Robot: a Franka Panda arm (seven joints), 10 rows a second.
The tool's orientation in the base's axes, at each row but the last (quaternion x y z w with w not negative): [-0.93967 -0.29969 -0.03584 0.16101]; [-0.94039 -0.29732 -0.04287 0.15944]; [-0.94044 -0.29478 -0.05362 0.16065]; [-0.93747 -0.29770 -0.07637 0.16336]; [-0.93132 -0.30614 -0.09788 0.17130]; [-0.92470 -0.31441 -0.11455 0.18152]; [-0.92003 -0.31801 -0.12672 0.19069]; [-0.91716 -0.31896 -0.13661 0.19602]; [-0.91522 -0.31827 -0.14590 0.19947]
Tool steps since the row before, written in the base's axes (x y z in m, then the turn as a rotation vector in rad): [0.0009 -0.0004 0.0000 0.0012 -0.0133 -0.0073]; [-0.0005 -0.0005 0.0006 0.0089 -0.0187 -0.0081]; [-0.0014 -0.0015 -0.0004 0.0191 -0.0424 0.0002]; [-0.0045 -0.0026 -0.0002 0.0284 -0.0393 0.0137]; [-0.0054 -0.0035 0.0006 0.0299 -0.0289 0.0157]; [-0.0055 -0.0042 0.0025 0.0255 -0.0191 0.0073]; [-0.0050 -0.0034 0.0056 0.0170 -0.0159 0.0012]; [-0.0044 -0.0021 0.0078 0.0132 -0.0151 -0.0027]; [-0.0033 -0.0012 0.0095 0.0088 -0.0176 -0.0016]
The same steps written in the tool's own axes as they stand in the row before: [0.0005 0.0008 -0.0002 -0.0076 0.0130 0.0026]; [-0.0006 -0.0001 -0.0007 -0.0043 0.0218 0.0014]; [-0.0020 0.0005 -0.0001 -0.0071 0.0437 -0.0142]; [-0.0051 -0.0006 -0.0009 0.0054 0.0432 -0.0253]; [-0.0060 -0.0008 -0.0023 0.0127 0.0358 -0.0231]; [-0.0057 -0.0010 -0.0045 0.0119 0.0280 -0.0119]; [-0.0037 -0.0022 -0.0070 0.0049 0.0220 -0.0060]; [-0.0015 -0.0034 -0.0084 0.0010 0.0200 -0.0027]; [0.0006 -0.0038 -0.0094 -0.0032 0.0187 -0.0054]
